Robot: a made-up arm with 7 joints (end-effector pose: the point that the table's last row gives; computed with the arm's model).
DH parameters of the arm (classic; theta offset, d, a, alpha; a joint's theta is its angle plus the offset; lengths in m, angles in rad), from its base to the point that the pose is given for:
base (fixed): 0 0.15 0 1.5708
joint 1: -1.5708 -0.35 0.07 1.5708
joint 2: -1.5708 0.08 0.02 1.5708
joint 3: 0.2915 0 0.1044 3.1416
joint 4: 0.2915 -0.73 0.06 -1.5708
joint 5: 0 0.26 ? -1.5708
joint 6: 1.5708 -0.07 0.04 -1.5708
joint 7: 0 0.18 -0.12 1.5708
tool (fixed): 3.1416 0.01 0 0
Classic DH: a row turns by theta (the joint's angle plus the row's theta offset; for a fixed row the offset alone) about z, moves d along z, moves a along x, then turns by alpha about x.
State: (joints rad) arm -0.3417 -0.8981 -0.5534 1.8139 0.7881 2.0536 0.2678
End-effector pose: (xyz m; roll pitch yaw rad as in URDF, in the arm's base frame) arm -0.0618 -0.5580 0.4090 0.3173 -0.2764 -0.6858
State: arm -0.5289 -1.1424 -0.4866 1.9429 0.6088 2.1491 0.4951
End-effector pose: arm -0.1476 -0.5839 0.2258 0.4253 -0.0465 -0.7933
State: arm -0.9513 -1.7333 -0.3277 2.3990 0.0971 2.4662 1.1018
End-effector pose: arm -0.5759 -0.3859 0.0942 0.3964 0.4483 -1.4780
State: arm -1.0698 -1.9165 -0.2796 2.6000 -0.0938 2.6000 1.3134
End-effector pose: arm -0.6860 -0.2656 0.1797 0.2005 0.4789 -1.8959
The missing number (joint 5, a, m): 0.11
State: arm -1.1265 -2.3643 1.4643 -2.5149 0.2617 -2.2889 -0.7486
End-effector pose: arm -0.6486 0.0808 -0.1199 1.2969 -0.3825 0.1468
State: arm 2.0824 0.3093 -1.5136 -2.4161 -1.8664 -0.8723 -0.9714
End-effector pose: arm -0.6667 0.7069 -0.0223 1.8771 -0.3328 3.0586
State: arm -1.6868 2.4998 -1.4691 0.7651 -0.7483 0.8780 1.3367
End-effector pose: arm -0.4995 1.0502 0.3687 -1.5249 0.5431 1.7738
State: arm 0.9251 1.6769 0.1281 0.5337 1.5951 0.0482 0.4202
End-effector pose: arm 0.2811 1.0045 0.2055 -2.6112 -1.3624 2.5709
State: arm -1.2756 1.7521 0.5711 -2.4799 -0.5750 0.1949 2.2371
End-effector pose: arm -0.4040 1.1115 0.3754 2.9649 0.4991 1.0975
